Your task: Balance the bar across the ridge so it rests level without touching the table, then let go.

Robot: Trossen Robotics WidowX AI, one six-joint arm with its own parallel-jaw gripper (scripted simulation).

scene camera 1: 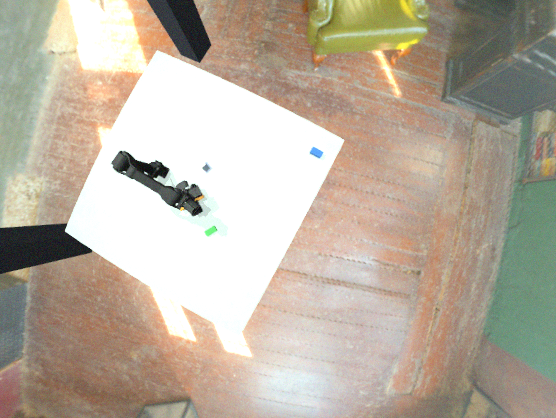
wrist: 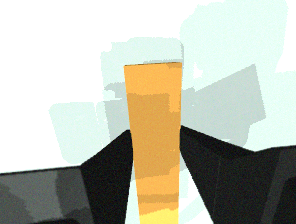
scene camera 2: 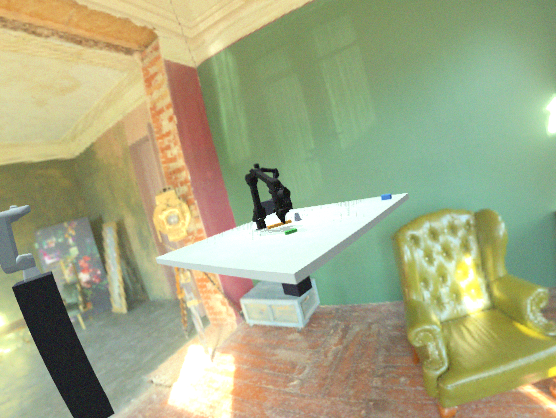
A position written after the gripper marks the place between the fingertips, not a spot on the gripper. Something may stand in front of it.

The gripper [wrist: 154, 133] holds an orange bar.
